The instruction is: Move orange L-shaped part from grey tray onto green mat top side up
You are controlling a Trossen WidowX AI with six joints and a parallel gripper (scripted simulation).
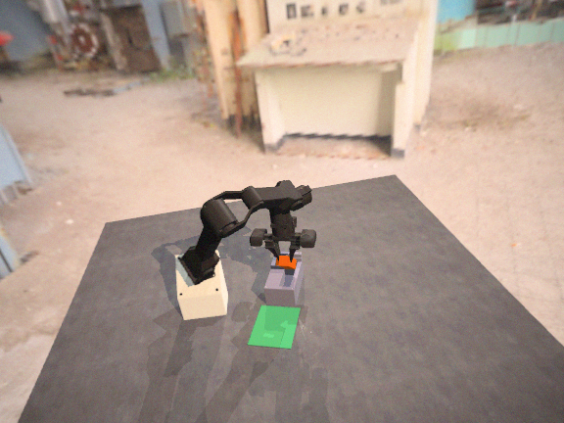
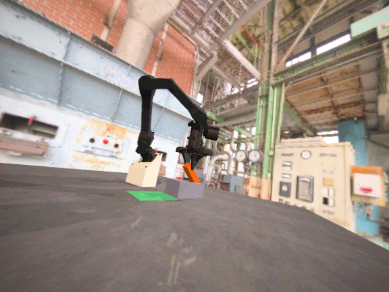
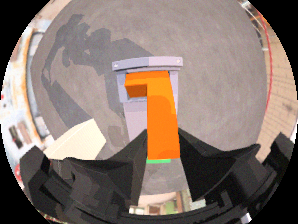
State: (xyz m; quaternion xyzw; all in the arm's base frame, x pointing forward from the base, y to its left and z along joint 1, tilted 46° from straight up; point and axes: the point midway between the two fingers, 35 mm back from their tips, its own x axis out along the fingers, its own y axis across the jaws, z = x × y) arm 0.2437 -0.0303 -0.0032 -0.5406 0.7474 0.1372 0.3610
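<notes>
The green mat lies 7 cm behind my gripper tip, 13 cm to the right of it and 13 cm below it. From my gripper tip the other things lie so: orange L-shaped part: 3 cm to the left, 3 cm below.
</notes>
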